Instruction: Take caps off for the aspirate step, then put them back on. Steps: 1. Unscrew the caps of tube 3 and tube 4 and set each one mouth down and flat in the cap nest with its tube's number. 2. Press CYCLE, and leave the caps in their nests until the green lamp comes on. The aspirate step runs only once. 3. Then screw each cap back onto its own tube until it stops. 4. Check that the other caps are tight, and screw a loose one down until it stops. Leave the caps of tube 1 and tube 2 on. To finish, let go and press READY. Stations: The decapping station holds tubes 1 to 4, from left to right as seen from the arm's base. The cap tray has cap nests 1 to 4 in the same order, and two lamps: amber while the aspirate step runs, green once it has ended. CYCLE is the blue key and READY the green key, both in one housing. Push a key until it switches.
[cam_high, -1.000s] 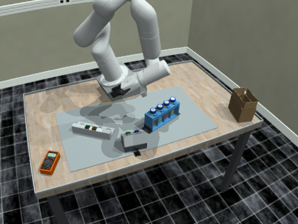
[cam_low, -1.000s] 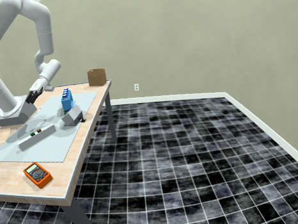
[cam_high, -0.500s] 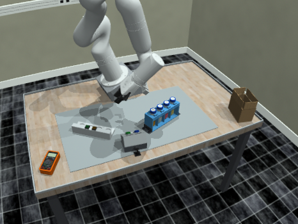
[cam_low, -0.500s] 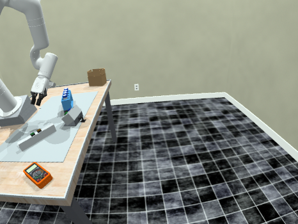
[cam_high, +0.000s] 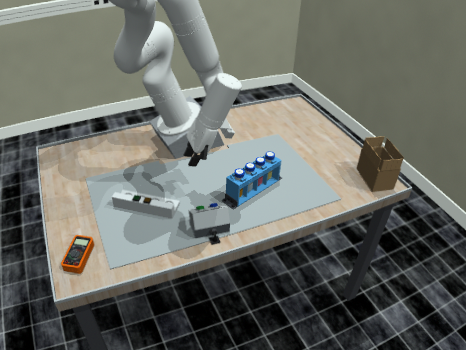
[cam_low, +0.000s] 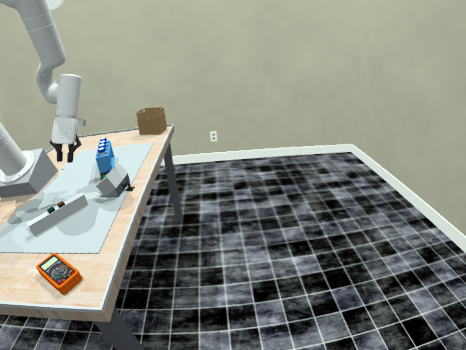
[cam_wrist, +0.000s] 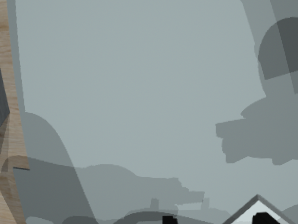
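The blue-and-white cap is 140 mm to the left of my hand, 90 mm ahead of it and 40 mm below it. From my hand the other things lie so: green key (160 mm ahead, 90 mm below, 20 mm to the right); then blue key (160 mm ahead, 90 mm below, 20 mm to the left); then key housing (180 mm ahead, 100 mm below).
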